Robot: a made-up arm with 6 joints.
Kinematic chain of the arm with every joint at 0, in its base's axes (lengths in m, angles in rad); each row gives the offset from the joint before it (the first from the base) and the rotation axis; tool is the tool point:
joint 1: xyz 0 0 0.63 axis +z
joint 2: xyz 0.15 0 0 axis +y
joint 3: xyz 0 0 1.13 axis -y
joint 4: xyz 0 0 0.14 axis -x
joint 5: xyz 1.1 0 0 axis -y
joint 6: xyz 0.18 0 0 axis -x
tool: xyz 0 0 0
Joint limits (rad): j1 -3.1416..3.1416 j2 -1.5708..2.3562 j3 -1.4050..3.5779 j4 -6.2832..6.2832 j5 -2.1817..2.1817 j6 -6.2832..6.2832
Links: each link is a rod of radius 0.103 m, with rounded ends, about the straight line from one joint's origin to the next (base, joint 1, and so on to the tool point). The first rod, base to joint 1, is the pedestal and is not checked.
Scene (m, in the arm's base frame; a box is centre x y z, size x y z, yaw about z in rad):
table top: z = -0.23
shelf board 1: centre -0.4 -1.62 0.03 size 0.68 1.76 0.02 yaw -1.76
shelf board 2: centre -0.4 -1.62 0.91 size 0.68 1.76 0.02 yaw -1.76
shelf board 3: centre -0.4 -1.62 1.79 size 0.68 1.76 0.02 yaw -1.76
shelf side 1: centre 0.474 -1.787 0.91 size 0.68 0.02 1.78 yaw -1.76
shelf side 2: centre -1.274 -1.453 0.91 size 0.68 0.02 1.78 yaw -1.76
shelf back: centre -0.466 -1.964 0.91 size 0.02 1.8 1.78 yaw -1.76
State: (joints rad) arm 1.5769 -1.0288 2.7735 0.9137 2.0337 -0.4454
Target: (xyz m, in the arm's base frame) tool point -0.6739 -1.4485 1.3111
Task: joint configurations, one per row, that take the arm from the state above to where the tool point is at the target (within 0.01 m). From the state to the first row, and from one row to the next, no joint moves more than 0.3 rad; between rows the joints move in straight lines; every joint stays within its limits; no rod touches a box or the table.
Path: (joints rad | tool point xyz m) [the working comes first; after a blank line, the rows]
Joints at the target: 1.2205 -0.6778 2.4317 0.9743 1.9927 -0.4454
Straight joint move there: touches shelf board 2.

1: 1.5072 -0.9668 2.9746 0.7658 1.7390 -0.5680 | -0.2075 -1.3229 0.3177
2: 1.4375 -0.9049 3.1757 0.6179 1.4444 -0.6907 | -0.2582 -1.1471 0.2535
3: 1.3677 -0.8429 3.3768 0.4699 1.1497 -0.8133 | -0.2738 -0.9608 0.2123
4: 1.2980 -0.7809 3.5779 0.3220 0.8550 -0.9360 | -0.2610 -0.7733 0.1968
5: 1.2593 -0.6622 3.4934 0.4406 1.1100 -0.8379 | -0.3492 -0.8601 0.3683
6: 1.2206 -0.5434 3.4090 0.5592 1.3649 -0.7397 | -0.4335 -0.9145 0.5739
7: 1.1818 -0.4247 3.3245 0.6778 1.6199 -0.6416 | -0.5031 -0.9303 0.8067
8: 1.1431 -0.3060 3.2401 0.7964 1.8748 -0.5435 | -0.5471 -0.9043 1.0567
9: 1.1044 -0.1872 3.1556 0.9150 2.1298 -0.4454 | -0.5568 -0.8370 1.3111
10: 1.1431 -0.3507 2.9143 0.9348 2.0841 -0.4454 | -0.6181 -1.0518 1.3353
11: 1.1818 -0.5142 2.6730 0.9545 2.0384 -0.4454 | -0.6572 -1.2577 1.3348
12: 1.2205 -0.6778 2.4317 0.9743 1.9927 -0.4454 | -0.6739 -1.4485 1.3110

